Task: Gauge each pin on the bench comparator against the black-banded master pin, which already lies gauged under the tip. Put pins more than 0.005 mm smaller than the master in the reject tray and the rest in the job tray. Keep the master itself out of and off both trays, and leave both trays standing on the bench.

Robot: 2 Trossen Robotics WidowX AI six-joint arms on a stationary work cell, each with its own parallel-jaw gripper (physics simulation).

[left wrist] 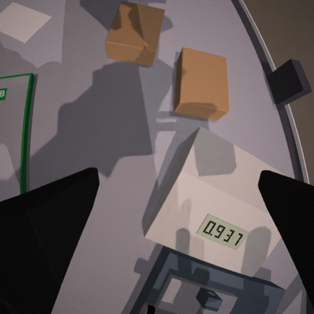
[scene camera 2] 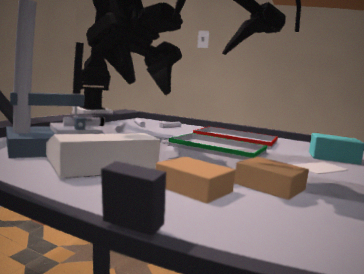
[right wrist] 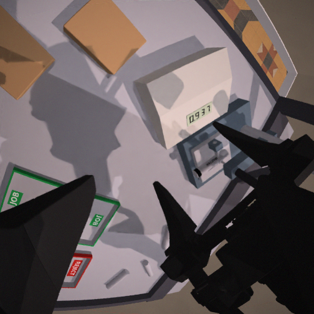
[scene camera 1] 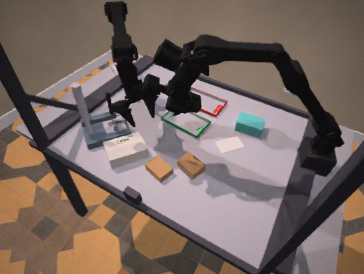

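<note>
The black-banded master pin (scene camera 2: 92, 121) (right wrist: 211, 161) lies under the tip of the blue comparator (scene camera 1: 91, 138) (scene camera 2: 30, 142); the display (left wrist: 222, 232) (right wrist: 200, 115) reads 0.937. Several loose grey pins, among them one pin (right wrist: 117, 278) (scene camera 2: 170, 124) and another pin (right wrist: 146, 267), lie on the bench behind the comparator. The green job tray (scene camera 1: 181, 129) (scene camera 2: 220, 150) and red reject tray (scene camera 1: 212, 95) (scene camera 2: 237, 136) stand on the bench. My left gripper (scene camera 1: 143, 121) (scene camera 2: 149, 88) (left wrist: 181, 177) is open and empty, above the bench by the comparator. My right gripper (scene camera 2: 200, 34) is open and empty, higher, near the job tray.
The white readout box (scene camera 1: 126, 153) (scene camera 2: 107, 155) stands before the comparator. Two orange blocks (scene camera 1: 159, 168) (scene camera 1: 191, 165), a teal block (scene camera 1: 250, 124), a white card (scene camera 1: 229, 144) and a dark block (scene camera 1: 132, 194) are on the bench. The two grippers are close together in scene camera 1.
</note>
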